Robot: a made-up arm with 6 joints.
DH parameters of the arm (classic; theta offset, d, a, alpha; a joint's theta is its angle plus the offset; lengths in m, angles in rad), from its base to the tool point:
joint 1: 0 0.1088 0 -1.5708
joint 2: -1.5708 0 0.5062 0
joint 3: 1.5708 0.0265 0 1.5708
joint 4: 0 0.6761 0 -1.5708
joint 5: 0 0 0 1.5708
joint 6: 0 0.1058 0 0
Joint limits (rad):
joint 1: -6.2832..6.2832
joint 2: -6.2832..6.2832
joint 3: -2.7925..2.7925
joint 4: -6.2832..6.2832
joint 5: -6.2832..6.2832
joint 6: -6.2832..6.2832
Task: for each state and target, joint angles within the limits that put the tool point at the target. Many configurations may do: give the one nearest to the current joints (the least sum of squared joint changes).
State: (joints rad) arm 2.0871 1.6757 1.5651 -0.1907 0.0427 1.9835
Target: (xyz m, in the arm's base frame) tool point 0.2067 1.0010 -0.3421
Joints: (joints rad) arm 1.3411 1.3249 1.0716 -0.1900 -0.0083 1.9835
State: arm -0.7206 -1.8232 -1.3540 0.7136 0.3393 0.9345
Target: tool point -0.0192 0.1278 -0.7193
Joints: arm -0.9424 -1.8717 -1.8102 0.7940 0.4541 0.9345
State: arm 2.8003 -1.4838 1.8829 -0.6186 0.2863 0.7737
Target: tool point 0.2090 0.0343 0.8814
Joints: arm 3.2990 -1.4599 1.8035 -0.6986 0.4177 0.7737
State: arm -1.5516 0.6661 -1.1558 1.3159 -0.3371 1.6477
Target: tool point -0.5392 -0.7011 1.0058
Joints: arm -2.2254 1.0221 -0.3933 1.3466 -0.2689 1.6477
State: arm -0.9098 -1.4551 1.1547 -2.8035 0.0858 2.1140
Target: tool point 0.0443 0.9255 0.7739
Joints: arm -1.5929 -1.5590 1.0015 -2.8098 0.0780 2.1140
